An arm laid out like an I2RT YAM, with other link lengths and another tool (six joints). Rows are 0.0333 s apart.
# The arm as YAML. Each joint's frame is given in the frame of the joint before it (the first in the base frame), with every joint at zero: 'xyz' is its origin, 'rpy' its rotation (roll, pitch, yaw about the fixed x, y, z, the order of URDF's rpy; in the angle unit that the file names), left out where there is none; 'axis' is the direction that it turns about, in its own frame. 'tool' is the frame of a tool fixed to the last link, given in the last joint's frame.
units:
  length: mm
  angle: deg
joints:
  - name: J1
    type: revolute
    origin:
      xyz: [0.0, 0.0, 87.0]
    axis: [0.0, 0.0, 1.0]
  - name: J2
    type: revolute
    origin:
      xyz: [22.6, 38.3, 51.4]
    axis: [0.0, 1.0, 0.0]
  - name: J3
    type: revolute
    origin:
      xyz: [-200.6, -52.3, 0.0]
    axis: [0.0, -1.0, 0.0]
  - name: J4
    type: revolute
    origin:
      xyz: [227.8, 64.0, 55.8]
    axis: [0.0, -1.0, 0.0]
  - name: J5
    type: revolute
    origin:
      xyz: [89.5, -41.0, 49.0]
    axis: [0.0, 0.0, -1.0]
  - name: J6
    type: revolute
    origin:
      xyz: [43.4, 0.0, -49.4]
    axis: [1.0, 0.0, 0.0]
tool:
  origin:
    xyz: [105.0, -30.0, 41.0]
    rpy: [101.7, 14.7, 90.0]
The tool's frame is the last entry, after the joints.
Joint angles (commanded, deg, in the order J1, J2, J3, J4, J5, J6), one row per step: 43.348 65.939 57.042 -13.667 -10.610 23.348; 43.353 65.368 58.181 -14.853 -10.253 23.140; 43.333 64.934 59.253 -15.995 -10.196 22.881; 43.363 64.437 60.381 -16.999 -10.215 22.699; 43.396 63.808 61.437 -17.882 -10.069 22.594; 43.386 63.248 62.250 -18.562 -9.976 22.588; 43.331 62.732 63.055 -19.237 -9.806 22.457; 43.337 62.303 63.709 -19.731 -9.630 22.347; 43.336 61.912 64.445 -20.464 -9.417 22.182; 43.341 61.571 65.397 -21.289 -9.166 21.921; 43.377 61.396 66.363 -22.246 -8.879 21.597; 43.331 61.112 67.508 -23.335 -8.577 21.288; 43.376 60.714 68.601 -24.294 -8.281 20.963; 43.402 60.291 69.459 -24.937 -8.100 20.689; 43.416 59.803 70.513 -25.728 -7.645 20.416
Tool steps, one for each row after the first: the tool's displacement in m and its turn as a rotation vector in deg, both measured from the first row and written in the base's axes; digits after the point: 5 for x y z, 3 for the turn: -0.00084 -0.00193 0.00848 0.149 -0.631 -0.248; -0.00196 -0.00323 0.01565 0.244 -1.106 -0.226; -0.00354 -0.00426 0.02416 0.579 -1.690 -0.115; -0.00521 -0.00599 0.03339 1.034 -2.388 -0.185; -0.00662 -0.00776 0.04090 1.483 -2.918 -0.285; -0.00774 -0.00989 0.04814 1.810 -3.528 -0.458; -0.00889 -0.01150 0.05428 2.109 -4.080 -0.585; -0.01011 -0.01334 0.05987 2.235 -4.540 -0.734; -0.01138 -0.01524 0.06654 2.349 -5.134 -0.883; -0.01249 -0.01681 0.07173 2.223 -5.577 -1.011; -0.01372 -0.01930 0.07845 2.204 -6.124 -1.244; -0.01569 -0.02163 0.08597 2.316 -6.817 -1.383; -0.01764 -0.02371 0.09299 2.560 -7.521 -1.456; -0.01961 -0.02694 0.10132 2.812 -8.361 -1.807
